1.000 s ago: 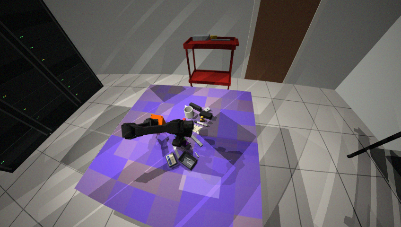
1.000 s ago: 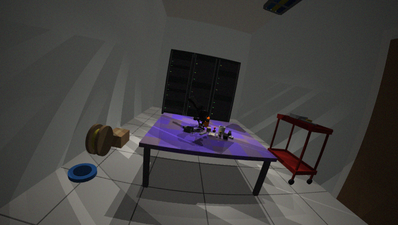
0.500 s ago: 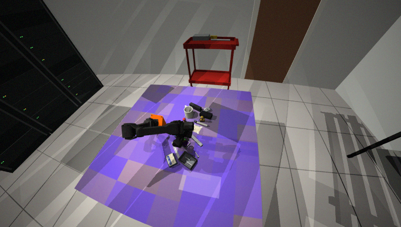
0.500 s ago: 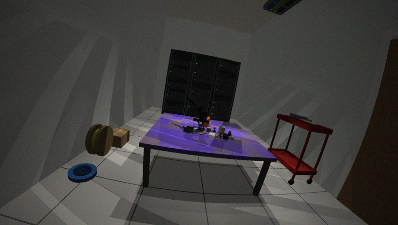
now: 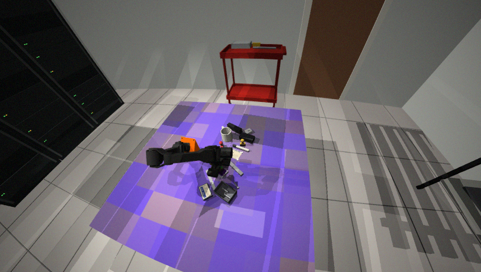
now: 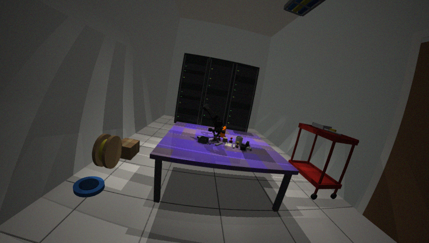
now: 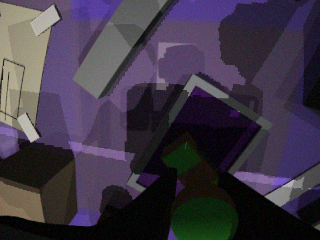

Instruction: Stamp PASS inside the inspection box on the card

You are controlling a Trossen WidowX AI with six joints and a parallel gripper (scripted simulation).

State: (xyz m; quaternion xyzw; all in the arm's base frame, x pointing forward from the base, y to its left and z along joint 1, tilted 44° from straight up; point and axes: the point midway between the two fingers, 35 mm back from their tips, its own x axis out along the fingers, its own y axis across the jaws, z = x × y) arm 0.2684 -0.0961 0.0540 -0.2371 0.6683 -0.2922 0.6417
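Right now my gripper tip is right at the green-knobbed stamp. The rest, counted from my gripper tip: grey bar (100 mm ahead, 30 mm to the left, 30 mm below); blue-knobbed stamp (70 mm behind, 60 mm to the left, 20 mm below); ink pad (40 mm below).
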